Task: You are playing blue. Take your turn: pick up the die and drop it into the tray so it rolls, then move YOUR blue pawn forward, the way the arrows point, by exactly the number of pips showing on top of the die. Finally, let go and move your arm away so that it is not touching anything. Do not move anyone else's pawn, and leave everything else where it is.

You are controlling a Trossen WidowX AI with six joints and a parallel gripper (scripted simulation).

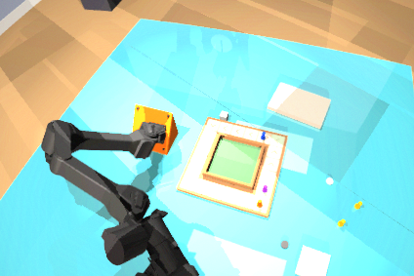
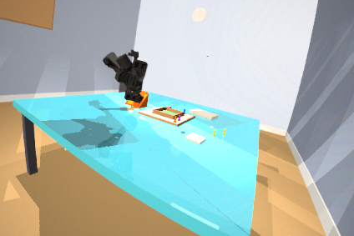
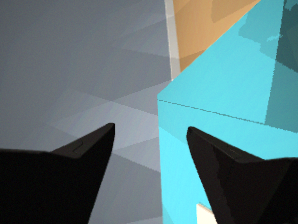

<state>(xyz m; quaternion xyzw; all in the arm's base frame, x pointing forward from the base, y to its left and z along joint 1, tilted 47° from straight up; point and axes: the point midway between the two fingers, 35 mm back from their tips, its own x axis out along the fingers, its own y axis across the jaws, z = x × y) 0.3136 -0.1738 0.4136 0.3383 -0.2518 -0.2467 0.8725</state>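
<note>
Now: gripper tip 590 mm to the right of the white die, 200 mm above it and 150 mm past it. Round my gripper tip: purple pawn: 360 mm to the left, 180 mm below, 50 mm ahead; black disc: 220 mm to the left, 210 mm below, 140 mm ahead; orange pawn: 310 mm to the left, 180 mm below, 40 mm ahead.
</note>
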